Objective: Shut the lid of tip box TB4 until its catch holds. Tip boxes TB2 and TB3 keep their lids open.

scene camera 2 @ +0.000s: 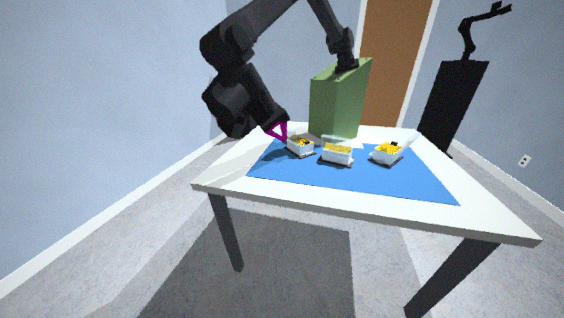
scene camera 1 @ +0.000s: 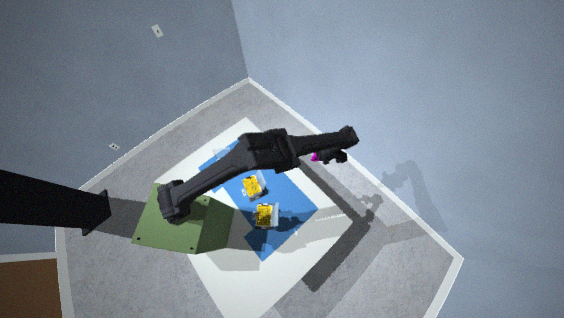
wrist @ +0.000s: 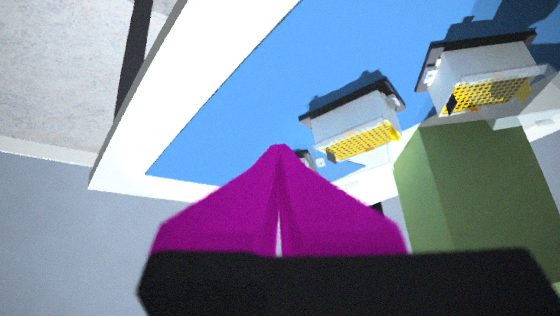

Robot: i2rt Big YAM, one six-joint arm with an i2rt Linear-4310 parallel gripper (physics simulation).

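Places are measured from the arm's base along level axes (x ahead, y down, z left), in millimetres.
Pixels of known places: gripper, fingertip midpoint: [scene camera 2: 284, 140] [scene camera 1: 311, 160] [wrist: 278, 157]; arm's base, origin of the base link: [scene camera 2: 347, 67] [scene camera 1: 174, 205].
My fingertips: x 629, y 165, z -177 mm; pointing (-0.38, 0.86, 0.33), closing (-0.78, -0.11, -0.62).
For each thing: its top centre in the pictures, then the offset to it from my fingertips. "*": a spot on its surface instead. Level surfaces: height alone.
- left box, middle of its top: [wrist: 490, 103] [scene camera 2: 300, 138] [scene camera 1: 263, 214] dx -378, dy +150, dz -22 mm
- middle box, surface spot: [wrist: 352, 115] * dx -287, dy +192, dz +146 mm
- right box, middle of its top: [scene camera 2: 386, 145] dx -393, dy +158, dz +390 mm
- blue mat, its level: dy +224 mm
- white table, its level: dy +227 mm
Three white tip boxes with yellow racks and clear lids stand on the blue mat; their labels cannot be read, so I cannot tell which is TB4. In scene camera 2, the left box [scene camera 2: 300, 145] [scene camera 1: 265, 216] [wrist: 492, 65], middle box [scene camera 2: 336, 155] [scene camera 1: 253, 186] [wrist: 352, 115] and right box [scene camera 2: 386, 155] have raised lids. The right box is hidden under the arm in scene camera 1 and mostly behind the fingers in the wrist view. My gripper [scene camera 1: 313, 157] [scene camera 2: 285, 140] [wrist: 278, 157] is shut and empty, its magenta tips raised, overlapping the left box's lid in scene camera 2. Contact cannot be seen.
The blue mat [scene camera 1: 295, 200] [scene camera 2: 400, 185] [wrist: 240, 110] lies on the white table [scene camera 1: 225, 290] [scene camera 2: 495, 220] [wrist: 125, 150]. The green pedestal [scene camera 1: 165, 235] [scene camera 2: 332, 105] [wrist: 480, 190] stands behind the boxes. A black pedestal [scene camera 1: 45, 202] [scene camera 2: 452, 100] with another arm stands farther off.
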